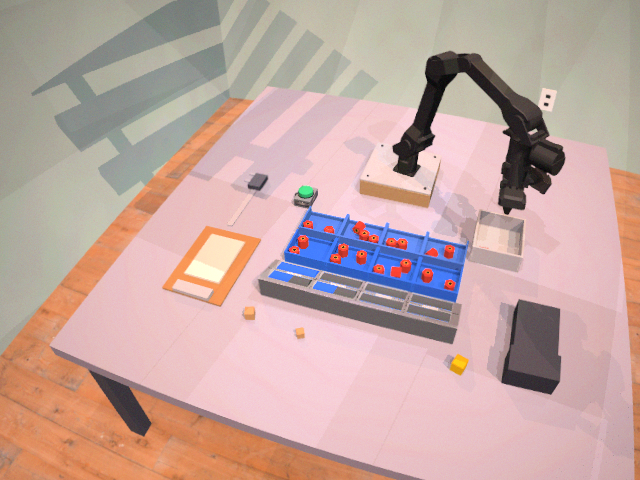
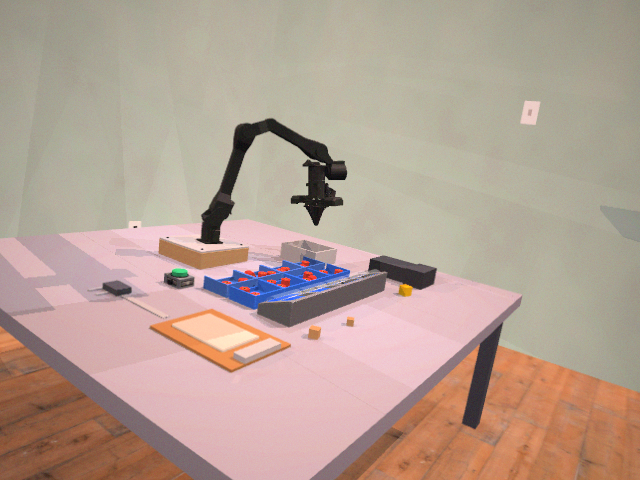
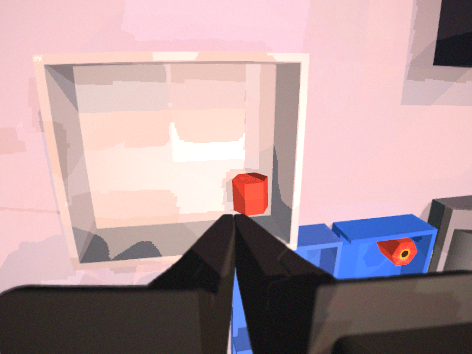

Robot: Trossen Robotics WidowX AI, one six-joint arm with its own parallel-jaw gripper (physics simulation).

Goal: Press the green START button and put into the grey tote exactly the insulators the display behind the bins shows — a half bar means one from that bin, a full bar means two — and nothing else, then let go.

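Note:
The grey tote (image 1: 496, 259) (image 2: 293, 252) (image 3: 303, 125) holds a red insulator (image 3: 250, 196) near one wall. My gripper (image 1: 507, 210) (image 2: 315, 224) (image 3: 233, 225) is shut and empty, above the tote. The blue bins (image 1: 316, 249) (image 2: 248, 298) (image 3: 385, 227), two rows of four, hold red insulators, some upright, some lying. On the display (image 1: 356, 310) (image 2: 336, 299) (image 3: 438, 220), the leftmost panel has a full blue bar above a half bar. The second panel has a half bar in its lower slot. The other slots look grey. The START button (image 1: 305, 191) (image 2: 179, 272) is green.
A black block (image 1: 532, 346) (image 2: 400, 271) lies near the tote. A yellow cube (image 1: 459, 364) (image 2: 405, 290) and two small orange cubes lie before the display. An orange board (image 1: 224, 294) (image 2: 160, 328) and a dark plug (image 1: 257, 181) (image 2: 116, 287) lie left of the bins.

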